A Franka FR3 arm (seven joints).
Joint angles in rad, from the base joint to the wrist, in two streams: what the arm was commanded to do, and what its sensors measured. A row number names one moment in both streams.
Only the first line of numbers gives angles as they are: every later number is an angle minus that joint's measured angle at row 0.
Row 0, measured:
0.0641 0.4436 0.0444 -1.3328 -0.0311 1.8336 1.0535
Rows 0 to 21, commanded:
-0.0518 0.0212 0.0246 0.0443 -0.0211 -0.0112 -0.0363
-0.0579 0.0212 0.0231 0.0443 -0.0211 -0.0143 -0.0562
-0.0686 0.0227 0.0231 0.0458 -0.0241 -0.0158 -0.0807
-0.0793 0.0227 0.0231 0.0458 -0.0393 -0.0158 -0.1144
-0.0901 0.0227 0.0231 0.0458 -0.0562 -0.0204 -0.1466
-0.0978 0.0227 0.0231 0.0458 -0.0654 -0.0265 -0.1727
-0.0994 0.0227 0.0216 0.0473 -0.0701 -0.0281 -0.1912
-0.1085 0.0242 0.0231 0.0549 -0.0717 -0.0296 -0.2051
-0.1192 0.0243 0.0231 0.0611 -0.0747 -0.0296 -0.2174
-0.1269 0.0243 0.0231 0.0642 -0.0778 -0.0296 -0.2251
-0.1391 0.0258 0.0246 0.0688 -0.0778 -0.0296 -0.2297
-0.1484 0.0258 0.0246 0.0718 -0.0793 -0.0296 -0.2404
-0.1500 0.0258 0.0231 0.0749 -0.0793 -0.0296 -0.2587
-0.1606 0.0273 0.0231 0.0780 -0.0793 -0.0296 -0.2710
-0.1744 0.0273 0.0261 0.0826 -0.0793 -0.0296 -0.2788
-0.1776 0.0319 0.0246 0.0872 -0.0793 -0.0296 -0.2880
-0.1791 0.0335 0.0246 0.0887 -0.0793 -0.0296 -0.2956
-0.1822 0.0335 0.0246 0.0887 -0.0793 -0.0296 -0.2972
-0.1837 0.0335 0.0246 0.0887 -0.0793 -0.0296 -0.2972
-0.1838 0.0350 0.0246 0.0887 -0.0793 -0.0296 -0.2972
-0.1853 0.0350 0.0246 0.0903 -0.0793 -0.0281 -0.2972
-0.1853 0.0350 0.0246 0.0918 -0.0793 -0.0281 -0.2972
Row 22, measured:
-0.1547 0.0043 0.0084 0.0450 -0.0640 -0.0250 -0.2631
